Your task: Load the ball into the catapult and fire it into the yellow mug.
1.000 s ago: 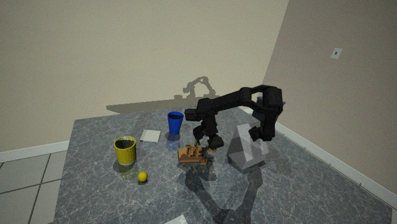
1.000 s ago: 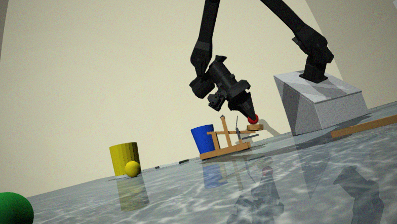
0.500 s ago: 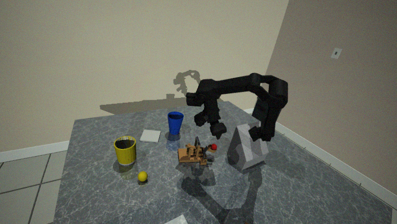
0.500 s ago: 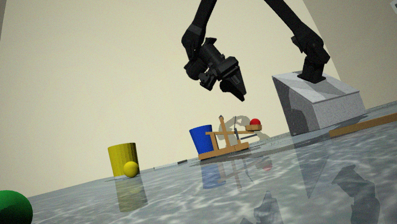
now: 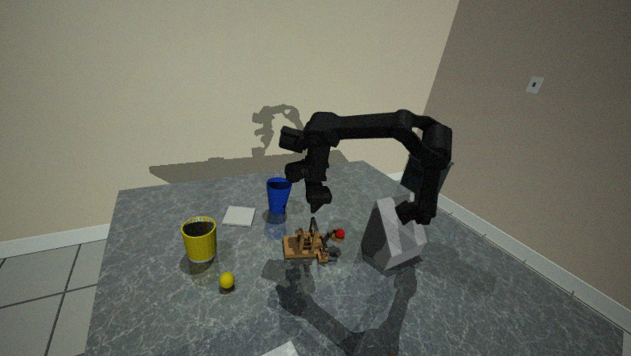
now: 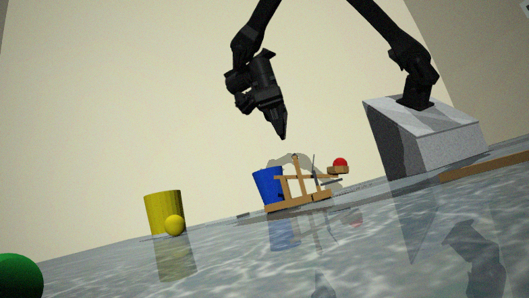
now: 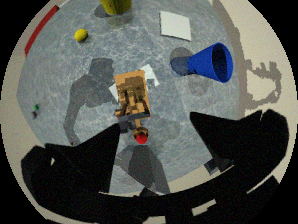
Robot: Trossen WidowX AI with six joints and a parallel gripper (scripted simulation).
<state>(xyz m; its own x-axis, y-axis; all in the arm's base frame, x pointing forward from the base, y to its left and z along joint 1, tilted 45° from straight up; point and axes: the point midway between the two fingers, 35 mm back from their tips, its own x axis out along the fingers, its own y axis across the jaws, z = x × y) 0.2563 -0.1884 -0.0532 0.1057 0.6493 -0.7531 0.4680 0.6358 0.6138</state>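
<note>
Right now my gripper tip is 100 mm above the red ball, 80 mm to the right of it and 80 mm past it. Also, from my gripper tip: flat white tile 220 mm to the right, 160 mm below, 130 mm ahead; then wooden catapult 110 mm below, 60 mm to the left, 20 mm behind; then blue cup 200 mm to the right, 130 mm below, 10 mm behind.
</note>
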